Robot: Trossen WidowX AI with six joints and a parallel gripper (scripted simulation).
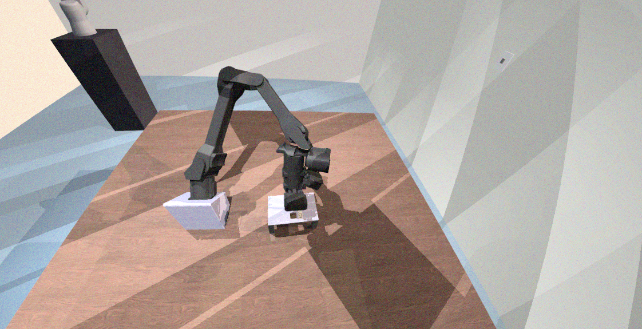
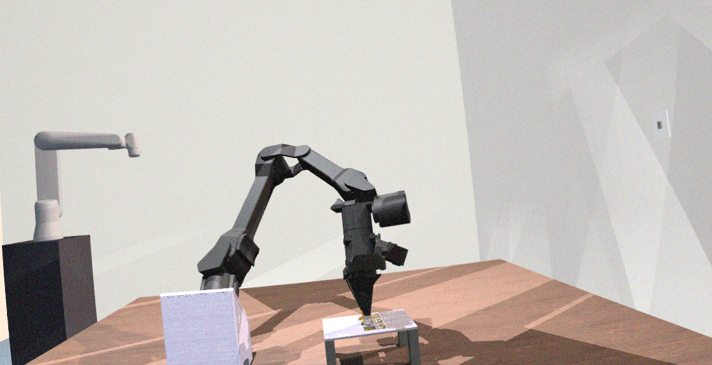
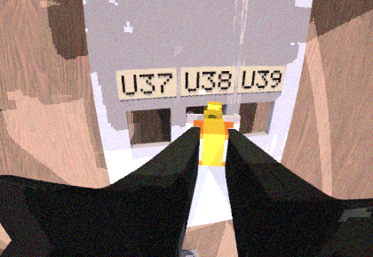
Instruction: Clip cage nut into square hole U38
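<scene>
The cage nut lies 1 cm below my gripper tip.
</scene>
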